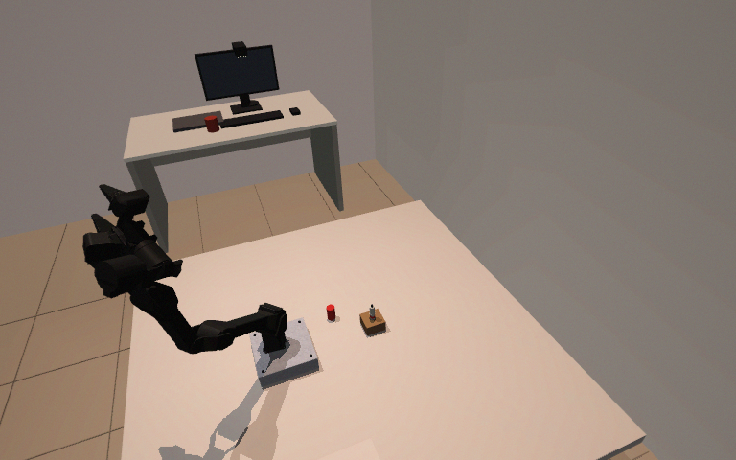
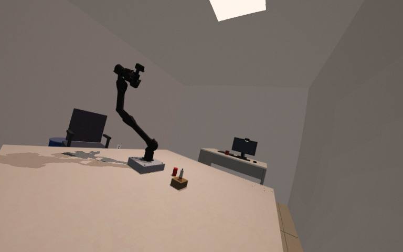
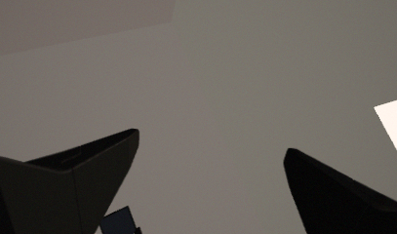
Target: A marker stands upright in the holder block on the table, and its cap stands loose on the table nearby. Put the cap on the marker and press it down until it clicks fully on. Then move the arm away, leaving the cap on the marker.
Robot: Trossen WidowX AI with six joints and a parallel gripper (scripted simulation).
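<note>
My gripper tip is now 470 mm short of the red cap, 180 mm to the right of it and 660 mm above it. Also, from my gripper tip: holder block (590 mm ahead, 100 mm to the left, 660 mm below).
</note>
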